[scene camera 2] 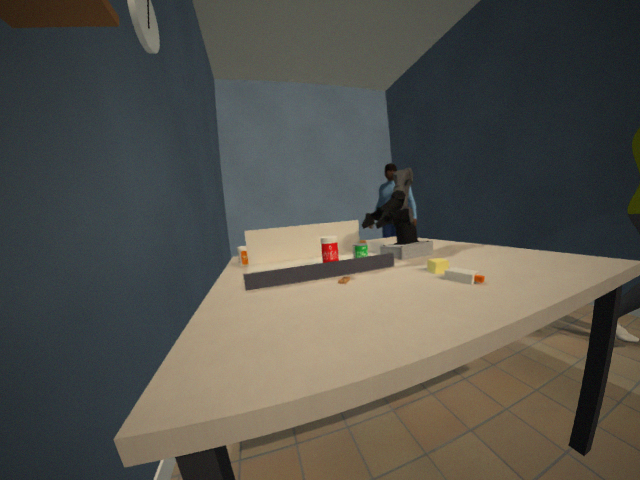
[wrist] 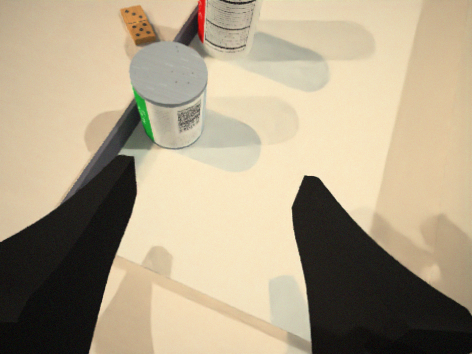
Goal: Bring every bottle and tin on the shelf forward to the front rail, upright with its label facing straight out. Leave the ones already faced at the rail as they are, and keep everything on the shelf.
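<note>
A green tin [scene camera 2: 360, 251] [wrist: 172, 100] with a grey top stands upright on the shelf [wrist: 325, 150], close behind the dark front rail [scene camera 2: 310, 271] [wrist: 111, 137]. Its green label faces the rail side, and a code panel shows in the wrist view. A red container [scene camera 2: 329, 250] [wrist: 227, 25] with a white lid stands upright near the rail, with its red label toward the rail side. An orange-and-white item [scene camera 2: 243, 256] shows beside the back panel's left end. My gripper [scene camera 2: 368, 223] [wrist: 219, 183] is open and empty, above the shelf, with the green tin beyond its fingertips.
A domino [scene camera 2: 344, 280] [wrist: 137, 25] lies outside the rail. A yellow block [scene camera 2: 437, 265] and a white item with an orange end [scene camera 2: 459, 275] lie on the table, right of the shelf. The pale back panel [scene camera 2: 294, 241] rises behind the shelf. A person [scene camera 2: 385, 193] stands behind the arm.
</note>
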